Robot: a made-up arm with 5 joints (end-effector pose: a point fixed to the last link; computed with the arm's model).
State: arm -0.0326 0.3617 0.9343 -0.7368 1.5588
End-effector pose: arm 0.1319 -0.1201 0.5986 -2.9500 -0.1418 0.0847
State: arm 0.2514 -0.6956 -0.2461 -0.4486 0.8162
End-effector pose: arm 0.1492 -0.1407 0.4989 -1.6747 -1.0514 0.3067
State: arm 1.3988 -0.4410 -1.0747 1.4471 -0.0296
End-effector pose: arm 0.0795 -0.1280 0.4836 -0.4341 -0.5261 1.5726
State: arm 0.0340 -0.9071 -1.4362 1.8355 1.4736
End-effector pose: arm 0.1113 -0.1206 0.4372 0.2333 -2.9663 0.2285
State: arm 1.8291 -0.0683 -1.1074 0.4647 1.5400
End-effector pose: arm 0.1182 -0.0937 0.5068 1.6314 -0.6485 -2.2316
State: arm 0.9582 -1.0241 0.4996 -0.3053 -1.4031
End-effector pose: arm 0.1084 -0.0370 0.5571 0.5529 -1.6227 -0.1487
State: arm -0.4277 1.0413 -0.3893 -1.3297 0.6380
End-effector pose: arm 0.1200 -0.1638 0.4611 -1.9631 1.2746 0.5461
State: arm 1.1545 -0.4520 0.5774 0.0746 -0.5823
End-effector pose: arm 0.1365 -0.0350 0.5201 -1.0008 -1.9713 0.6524
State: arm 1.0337 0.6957 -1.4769 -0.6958 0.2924
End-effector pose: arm 0.0327 -0.1076 0.4895 -2.0128 1.8006 -0.0732
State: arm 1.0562 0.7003 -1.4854 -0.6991 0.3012
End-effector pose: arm 0.0322 -0.1062 0.4899 -2.0148 1.8278 -0.0909
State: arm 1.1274 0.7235 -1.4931 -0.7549 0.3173
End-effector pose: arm 0.0315 -0.1022 0.4916 -2.0517 1.9399 -0.1984
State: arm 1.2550 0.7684 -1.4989 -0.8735 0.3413
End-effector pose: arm 0.0306 -0.0946 0.4937 -2.1018 2.1480 -0.4387
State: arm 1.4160 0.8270 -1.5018 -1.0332 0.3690
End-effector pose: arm 0.0302 -0.0843 0.4940 1.9096 -2.1820 0.7376
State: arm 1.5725 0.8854 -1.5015 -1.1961 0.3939
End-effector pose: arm 0.0303 -0.0741 0.4915 1.5709 -2.0483 0.9776
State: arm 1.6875 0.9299 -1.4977 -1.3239 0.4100
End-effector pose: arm 0.0309 -0.0670 0.4879 1.3127 -1.9320 1.1422
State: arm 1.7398 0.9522 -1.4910 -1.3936 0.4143
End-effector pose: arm 0.0314 -0.0640 0.4860 1.1845 -1.8641 1.2170
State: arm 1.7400 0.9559 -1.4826 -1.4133 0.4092
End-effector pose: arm 0.0317 -0.0639 0.4863 1.1670 -1.8429 1.2249
